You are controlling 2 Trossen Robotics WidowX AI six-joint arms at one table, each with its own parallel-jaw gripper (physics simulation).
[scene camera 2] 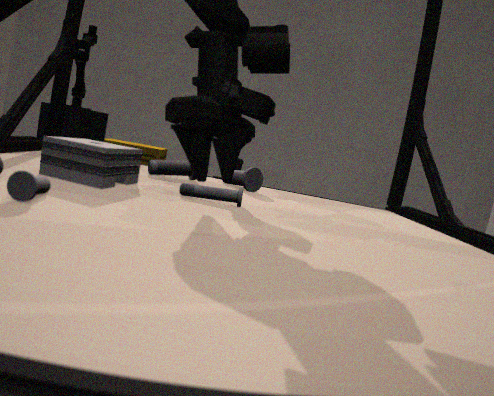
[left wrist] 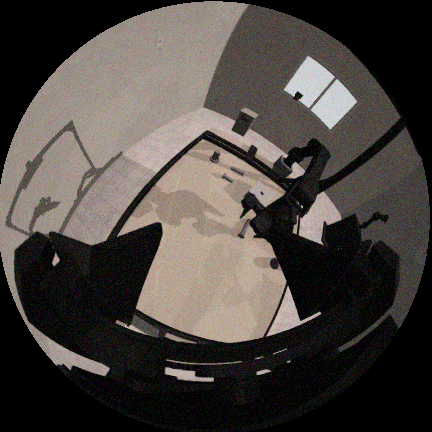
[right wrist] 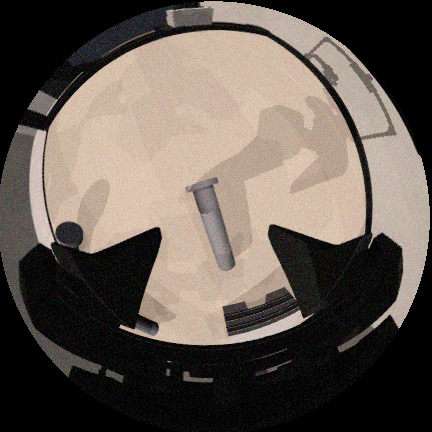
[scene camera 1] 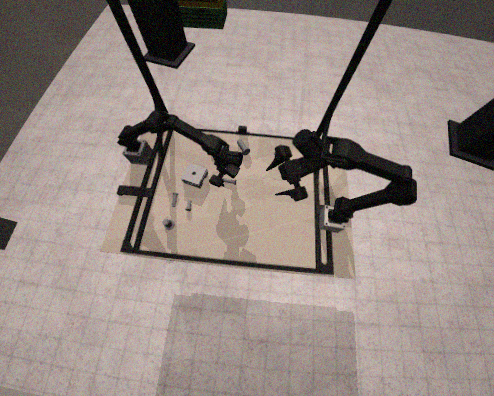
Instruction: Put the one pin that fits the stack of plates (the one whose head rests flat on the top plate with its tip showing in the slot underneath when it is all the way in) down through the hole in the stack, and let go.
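The plate stack (scene camera 1: 200,177) (scene camera 2: 90,161) (left wrist: 259,191) (right wrist: 264,314) lies flat at the left of the table, with a hole in its top plate and a slot underneath. My right gripper (scene camera 1: 225,176) (scene camera 2: 213,180) (right wrist: 215,231) is open and low. A slim grey headed pin (scene camera 1: 230,182) (scene camera 2: 211,193) (left wrist: 244,229) (right wrist: 215,230) lies on its side, showing between its fingertips in the right wrist view, unheld. My left gripper (scene camera 1: 272,182) (left wrist: 217,230) is open and empty above the table's right part. I cannot tell which pin fits.
A thick pin (scene camera 1: 243,146) (scene camera 2: 252,179) (left wrist: 274,263) (right wrist: 69,234) with a wide head is at the back. Two small pins (scene camera 1: 174,199) (scene camera 1: 188,205) lie in front of the stack. Another headed pin (scene camera 1: 168,224) (left wrist: 215,156) is at the front left. A dark frame (scene camera 1: 225,261) edges the table.
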